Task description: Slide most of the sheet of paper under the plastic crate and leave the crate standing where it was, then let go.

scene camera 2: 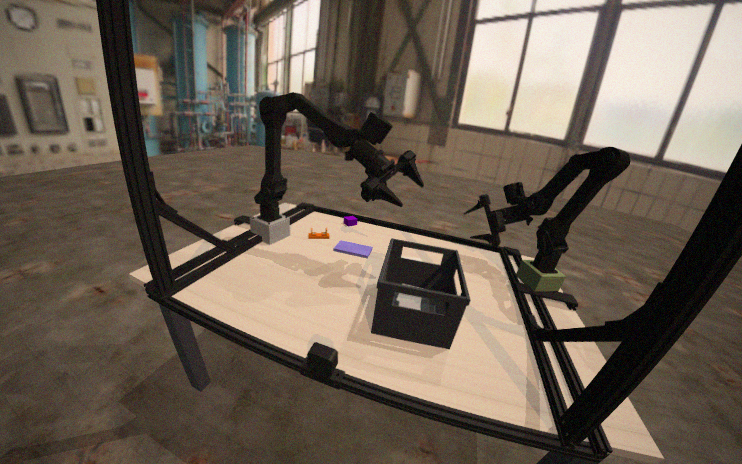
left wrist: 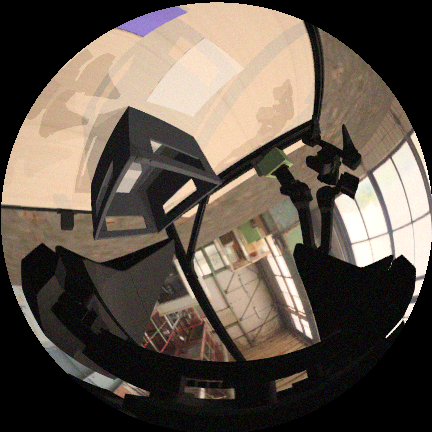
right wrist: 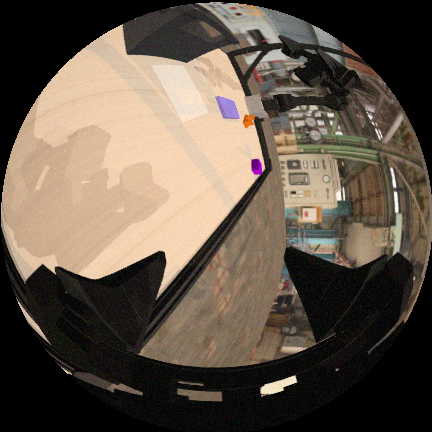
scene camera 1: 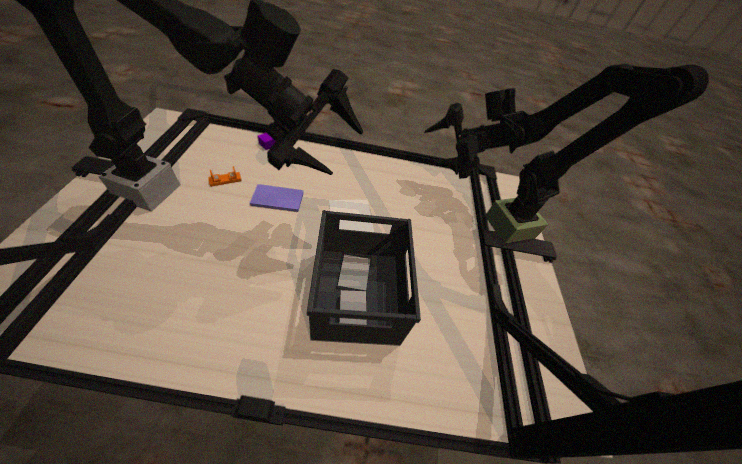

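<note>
The white sheet of paper (scene camera 1: 350, 206) (left wrist: 192, 82) (right wrist: 181, 95) lies flat on the table behind the crate, with a narrow strip of table between them in the wrist views. Part of it shows through the crate's rear handle hole in scene camera 1. The black plastic crate (scene camera 1: 355, 331) (scene camera 2: 410, 326) (left wrist: 142, 134) (right wrist: 156, 36) stands upright, its opening upward. Pale patches show on its inside floor. My left gripper (scene camera 1: 346, 153) (scene camera 2: 412, 195) (left wrist: 237, 248) is open and empty, high above the table behind the crate. My right gripper (scene camera 1: 432, 147) (scene camera 2: 468, 224) (right wrist: 226, 256) is open and empty near the rear right edge.
A flat purple block (scene camera 1: 276, 198) (scene camera 2: 352, 248) (right wrist: 228, 107) lies to the left of the paper. An orange holder (scene camera 1: 224, 177) (scene camera 2: 318, 235) and a small violet cube (scene camera 1: 265, 141) (scene camera 2: 350, 221) (right wrist: 256, 166) are farther back left. Black rails (scene camera 1: 383, 149) run along the table's edges.
</note>
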